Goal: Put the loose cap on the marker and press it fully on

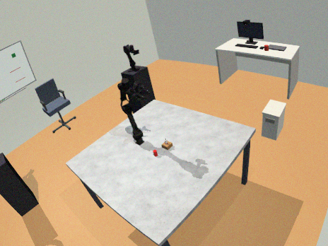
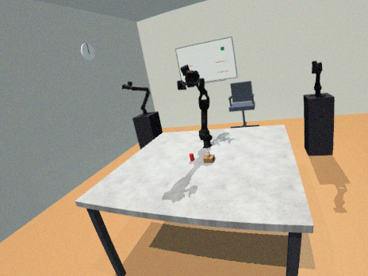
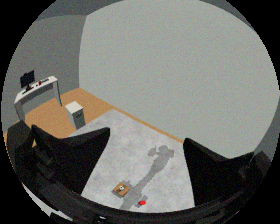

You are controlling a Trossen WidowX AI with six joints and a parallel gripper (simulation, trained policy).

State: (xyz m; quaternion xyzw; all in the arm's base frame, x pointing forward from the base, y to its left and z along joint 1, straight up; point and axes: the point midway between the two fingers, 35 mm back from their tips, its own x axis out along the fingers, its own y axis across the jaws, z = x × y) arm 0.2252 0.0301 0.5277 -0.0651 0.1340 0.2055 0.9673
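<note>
Right now my gripper tip is 490 mm above the red marker cap and 90 mm to the left of it. Also, from my gripper tip: holder block 500 mm below, 40 mm to the left, 10 mm ahead.
</note>
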